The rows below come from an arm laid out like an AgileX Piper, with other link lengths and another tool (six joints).
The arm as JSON. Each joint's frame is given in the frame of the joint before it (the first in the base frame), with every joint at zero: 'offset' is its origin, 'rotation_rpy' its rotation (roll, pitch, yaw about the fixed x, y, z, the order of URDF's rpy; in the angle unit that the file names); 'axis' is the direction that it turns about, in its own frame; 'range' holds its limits. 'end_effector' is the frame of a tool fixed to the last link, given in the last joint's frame.
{
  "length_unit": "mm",
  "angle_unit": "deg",
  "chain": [
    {
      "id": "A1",
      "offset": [
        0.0,
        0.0,
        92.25
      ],
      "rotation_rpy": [
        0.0,
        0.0,
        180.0
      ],
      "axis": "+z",
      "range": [
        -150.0,
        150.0
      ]
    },
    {
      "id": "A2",
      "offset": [
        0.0,
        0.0,
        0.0
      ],
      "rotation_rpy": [
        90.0,
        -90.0,
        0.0
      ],
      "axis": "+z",
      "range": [
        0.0,
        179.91
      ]
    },
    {
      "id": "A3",
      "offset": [
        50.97,
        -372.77,
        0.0
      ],
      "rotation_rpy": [
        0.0,
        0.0,
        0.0
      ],
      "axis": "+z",
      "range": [
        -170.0,
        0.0
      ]
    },
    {
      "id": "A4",
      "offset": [
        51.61,
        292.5,
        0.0
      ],
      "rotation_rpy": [
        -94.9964,
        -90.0,
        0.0
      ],
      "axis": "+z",
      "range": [
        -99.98,
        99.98
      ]
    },
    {
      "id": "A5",
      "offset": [
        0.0,
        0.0,
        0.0
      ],
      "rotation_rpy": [
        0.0,
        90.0,
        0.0
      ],
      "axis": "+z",
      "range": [
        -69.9,
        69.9
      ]
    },
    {
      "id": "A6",
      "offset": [
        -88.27,
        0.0,
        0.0
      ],
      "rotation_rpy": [
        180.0,
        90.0,
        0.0
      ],
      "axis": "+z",
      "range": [
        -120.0,
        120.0
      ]
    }
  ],
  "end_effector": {
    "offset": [
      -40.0,
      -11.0,
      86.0
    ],
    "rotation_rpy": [
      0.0,
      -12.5,
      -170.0
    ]
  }
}
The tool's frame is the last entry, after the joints.
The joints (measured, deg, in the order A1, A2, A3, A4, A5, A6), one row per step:
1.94 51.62 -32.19 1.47 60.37 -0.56
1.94 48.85 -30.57 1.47 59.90 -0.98
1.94 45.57 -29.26 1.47 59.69 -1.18
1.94 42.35 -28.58 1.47 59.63 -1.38
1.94 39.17 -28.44 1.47 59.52 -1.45
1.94 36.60 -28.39 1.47 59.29 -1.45
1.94 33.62 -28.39 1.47 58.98 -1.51
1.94 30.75 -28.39 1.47 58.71 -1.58
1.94 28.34 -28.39 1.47 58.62 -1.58
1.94 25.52 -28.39 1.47 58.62 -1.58
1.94 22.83 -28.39 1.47 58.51 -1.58
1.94 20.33 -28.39 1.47 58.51 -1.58
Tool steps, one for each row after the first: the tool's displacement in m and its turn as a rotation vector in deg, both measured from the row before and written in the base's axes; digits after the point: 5 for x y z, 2 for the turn. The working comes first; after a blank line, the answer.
Tool pose at each row, in the base's axes (x y z in m, rotation vector in deg; the steps are taken from these numbers as rounded here):
0.15614 0.04916 0.20313 124.78 105.31 4.57
0.14598 0.04887 0.20096 123.68 104.83 6.34
0.13566 0.04855 0.20111 122.55 103.84 8.69
0.12730 0.04830 0.20427 121.21 102.59 11.45
0.12076 0.04809 0.21045 119.72 100.88 14.73
0.11582 0.04791 0.21584 118.44 99.30 17.54
0.10998 0.04771 0.22228 116.80 97.44 20.82
0.10395 0.04751 0.22817 115.18 95.63 23.89
0.09836 0.04732 0.23266 113.91 94.13 26.29
0.09133 0.04708 0.23741 112.44 92.42 28.95
0.08466 0.04685 0.24184 110.95 90.70 31.54
0.07805 0.04662 0.24546 109.60 89.15 33.81

-0.01016 -0.00029 -0.00217 -0.06 -1.64 0.39
-0.01032 -0.00032 0.00015 0.01 -2.18 0.19
-0.00836 -0.00025 0.00316 0.02 -2.61 0.19
-0.00654 -0.00021 0.00618 0.08 -3.15 0.06
-0.00494 -0.00018 0.00539 0.09 -2.75 -0.01
-0.00584 -0.00020 0.00644 0.08 -3.29 0.05
-0.00603 -0.00020 0.00589 0.07 -3.14 0.05
-0.00559 -0.00019 0.00449 0.08 -2.50 0.00
-0.00703 -0.00024 0.00475 0.09 -2.82 0.00
-0.00667 -0.00023 0.00443 0.10 -2.80 0.00
-0.00661 -0.00023 0.00362 0.09 -2.49 0.00

